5 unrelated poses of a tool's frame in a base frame.
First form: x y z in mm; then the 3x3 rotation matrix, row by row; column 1 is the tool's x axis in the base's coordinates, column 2 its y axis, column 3 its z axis. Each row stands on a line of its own.
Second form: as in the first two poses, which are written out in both.
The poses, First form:
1:
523 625 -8
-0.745 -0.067 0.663
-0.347 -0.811 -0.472
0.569 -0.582 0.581
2:
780 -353 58
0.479 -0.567 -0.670
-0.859 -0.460 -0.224
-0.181 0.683 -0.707
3:
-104 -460 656
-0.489 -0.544 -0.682
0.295 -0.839 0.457
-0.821 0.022 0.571
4:
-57 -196 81
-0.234 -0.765 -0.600
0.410 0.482 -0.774
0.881 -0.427 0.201
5:
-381 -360 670
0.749 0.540 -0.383
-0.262 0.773 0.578
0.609 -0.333 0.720
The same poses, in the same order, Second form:
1:
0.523 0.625 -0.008
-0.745 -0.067 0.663
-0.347 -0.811 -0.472
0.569 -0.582 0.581

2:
0.780 -0.353 0.058
0.479 -0.567 -0.670
-0.859 -0.460 -0.224
-0.181 0.683 -0.707

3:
-0.104 -0.460 0.656
-0.489 -0.544 -0.682
0.295 -0.839 0.457
-0.821 0.022 0.571

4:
-0.057 -0.196 0.081
-0.234 -0.765 -0.600
0.410 0.482 -0.774
0.881 -0.427 0.201

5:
-0.381 -0.360 0.670
0.749 0.540 -0.383
-0.262 0.773 0.578
0.609 -0.333 0.720

